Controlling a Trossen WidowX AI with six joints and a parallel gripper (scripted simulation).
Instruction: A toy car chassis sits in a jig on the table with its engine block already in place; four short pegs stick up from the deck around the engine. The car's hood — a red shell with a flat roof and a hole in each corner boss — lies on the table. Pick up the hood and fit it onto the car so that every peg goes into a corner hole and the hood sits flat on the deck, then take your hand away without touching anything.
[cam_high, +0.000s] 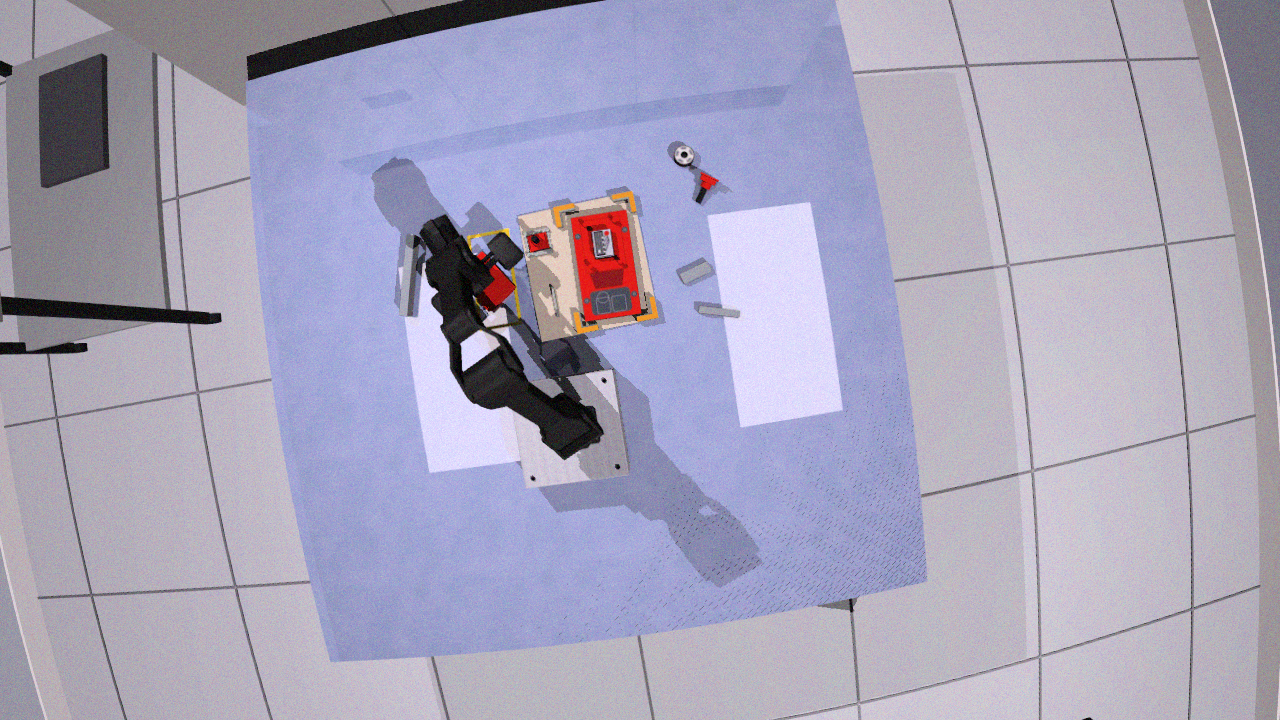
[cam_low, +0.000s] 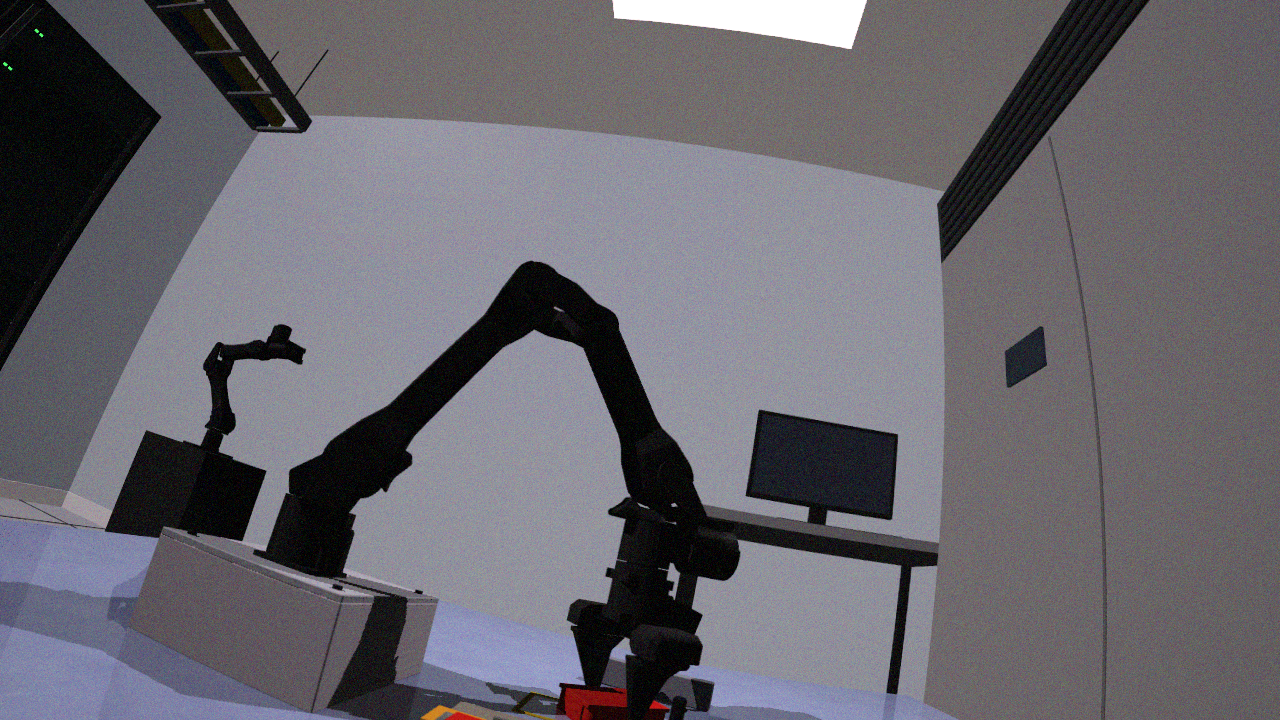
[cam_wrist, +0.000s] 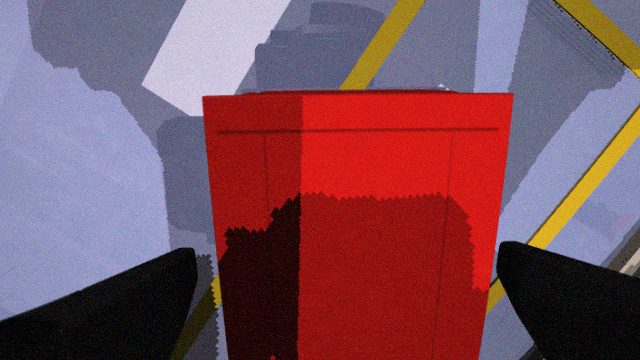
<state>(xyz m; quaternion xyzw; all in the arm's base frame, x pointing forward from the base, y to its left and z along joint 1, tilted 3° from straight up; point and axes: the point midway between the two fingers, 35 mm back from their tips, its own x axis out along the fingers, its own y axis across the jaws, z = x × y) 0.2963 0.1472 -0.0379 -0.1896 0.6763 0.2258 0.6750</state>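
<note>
Right now the engine block is 23 cm to the right of my gripper tip, 3 cm ahead of it and 1 cm above it. Also, from my gripper tip: wheel 42 cm to the right, 18 cm ahead; red hood right at my gripper tip.
</note>
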